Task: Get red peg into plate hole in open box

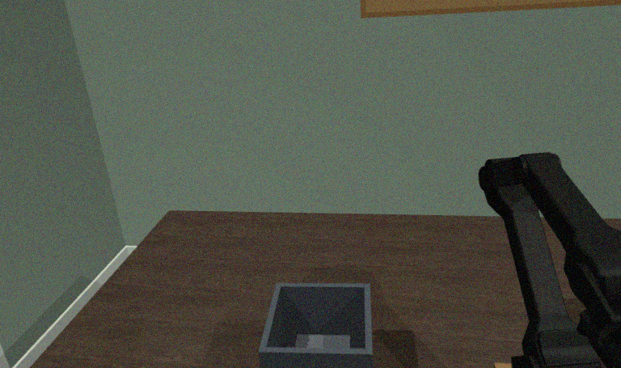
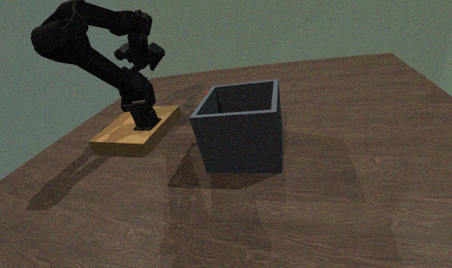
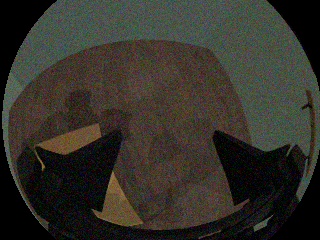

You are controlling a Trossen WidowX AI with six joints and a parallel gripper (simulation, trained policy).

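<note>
My gripper tip is now 280 mm short of the red peg, 70 mm to the left of it and 90 mm above it. The rest, counted from my gripper tip: light grey plate (440 mm ahead, 250 mm to the right, 90 mm below).
</note>
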